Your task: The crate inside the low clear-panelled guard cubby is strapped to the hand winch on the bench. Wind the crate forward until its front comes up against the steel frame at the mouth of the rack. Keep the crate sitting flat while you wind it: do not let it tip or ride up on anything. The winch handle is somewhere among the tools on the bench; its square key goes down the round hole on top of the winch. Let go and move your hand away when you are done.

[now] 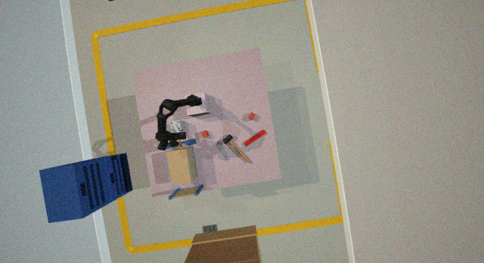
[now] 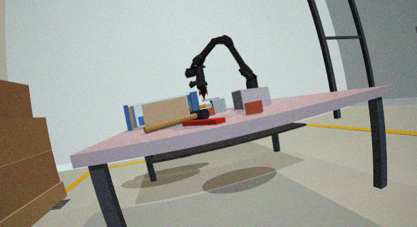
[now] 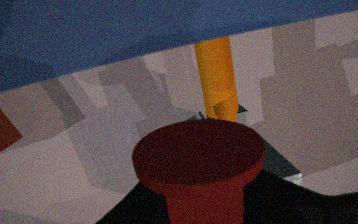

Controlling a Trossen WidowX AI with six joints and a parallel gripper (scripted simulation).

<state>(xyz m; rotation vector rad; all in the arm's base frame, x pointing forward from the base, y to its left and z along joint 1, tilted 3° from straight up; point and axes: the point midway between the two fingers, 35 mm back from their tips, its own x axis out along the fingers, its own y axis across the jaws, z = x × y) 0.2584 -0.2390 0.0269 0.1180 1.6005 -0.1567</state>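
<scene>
Right now my gripper tip is 60 mm short of the blue steel frame, 40 mm to the left of it and 10 mm above it. Also, from my gripper tip: grey winch 110 mm behind, 30 mm to the right, 80 mm below; winch handle 40 mm behind, 10 mm to the right, 10 mm below; red knob 20 mm above.
</scene>
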